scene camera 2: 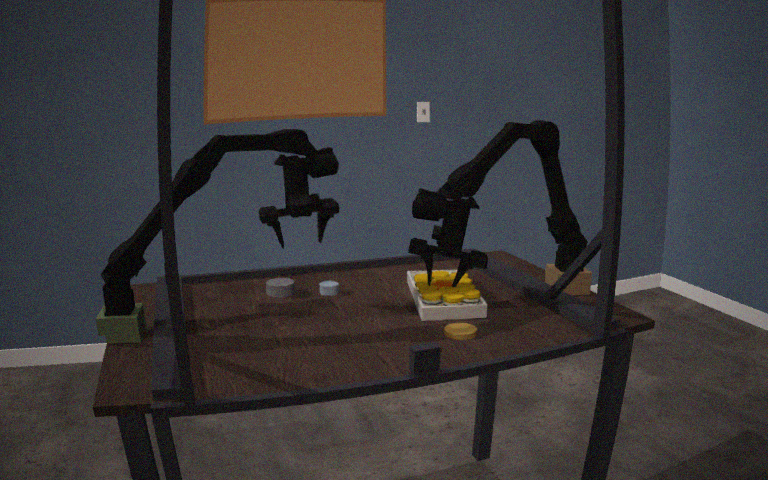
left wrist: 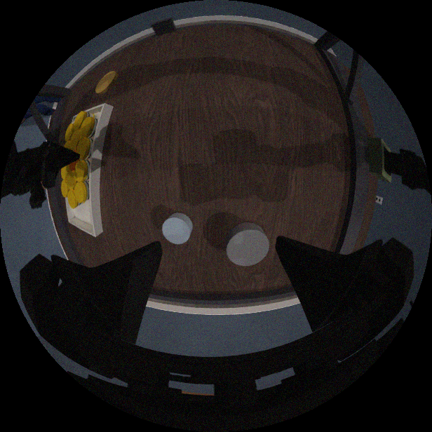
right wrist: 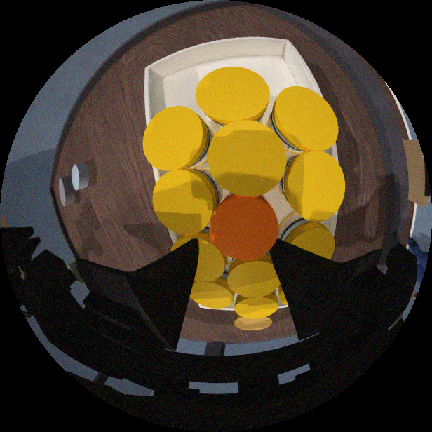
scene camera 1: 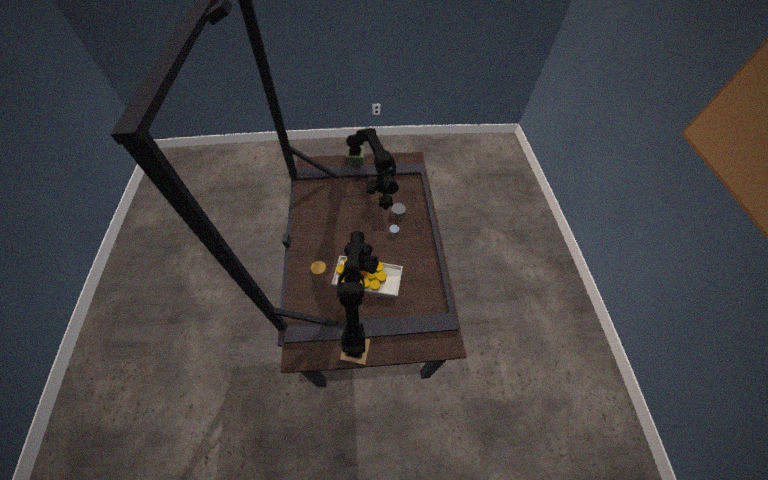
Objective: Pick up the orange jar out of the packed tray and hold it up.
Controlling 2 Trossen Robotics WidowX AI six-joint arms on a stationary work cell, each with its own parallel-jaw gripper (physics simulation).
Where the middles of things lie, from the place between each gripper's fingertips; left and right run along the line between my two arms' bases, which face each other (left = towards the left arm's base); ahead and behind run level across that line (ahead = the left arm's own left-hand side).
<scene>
Right now the orange jar (right wrist: 243,227) is 10 mm ahead of my right hand, 10 mm to the right of it and 20 mm below it. From my right hand the other things lie so: grey cylinder (left wrist: 246,244): 210 mm ahead, 360 mm to the left, 30 mm below; then pale blue cylinder (left wrist: 177,227): 180 mm ahead, 230 mm to the left, 30 mm below; then tray (right wrist: 179,88): 40 mm ahead, 20 mm to the right, 60 mm below.
Right now my left hand is 8 cm short of the grey cylinder, 5 cm to the right of it and 13 cm above it. Round my left hand: pale blue cylinder (5 cm ahead, 7 cm to the right, 13 cm below); then tray (9 cm behind, 33 cm to the right, 15 cm below); then orange jar (12 cm behind, 32 cm to the right, 11 cm below).
</scene>
